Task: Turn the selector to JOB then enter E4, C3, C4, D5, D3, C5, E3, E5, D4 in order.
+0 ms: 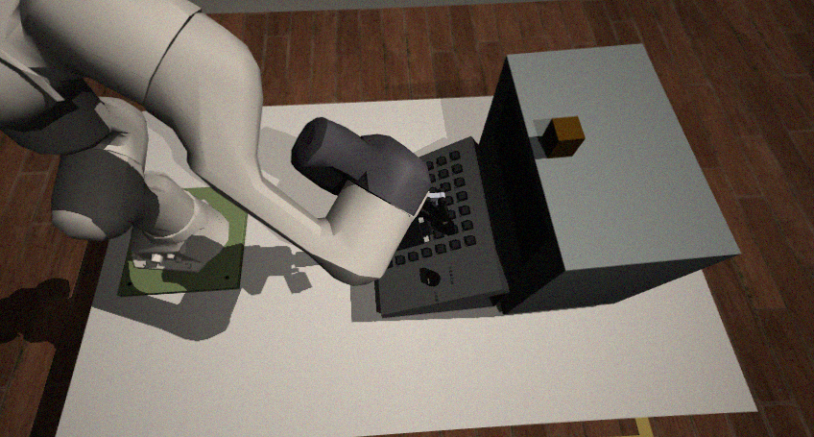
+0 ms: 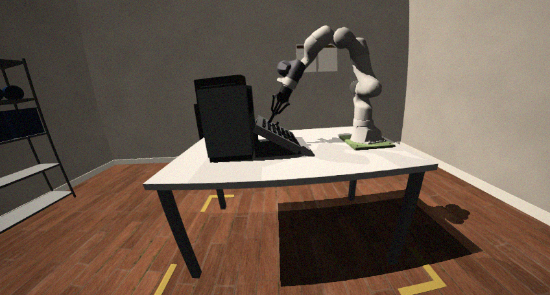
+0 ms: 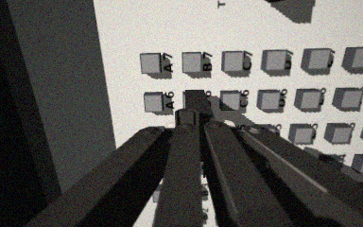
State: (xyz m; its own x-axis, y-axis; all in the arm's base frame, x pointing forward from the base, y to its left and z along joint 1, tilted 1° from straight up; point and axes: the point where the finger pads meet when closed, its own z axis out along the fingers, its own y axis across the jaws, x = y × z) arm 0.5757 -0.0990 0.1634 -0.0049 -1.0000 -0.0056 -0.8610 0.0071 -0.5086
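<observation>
Right now the c6 key is 5 cm below my hand and 1 cm behind it. The rest, counted from my hand: a5 key: 5 cm ahead, 3 cm to the left, 2 cm below; then key C5: 5 cm below, 3 cm to the left, 1 cm behind; then a7 key: 5 cm ahead, 3 cm to the right, 2 cm below.
</observation>
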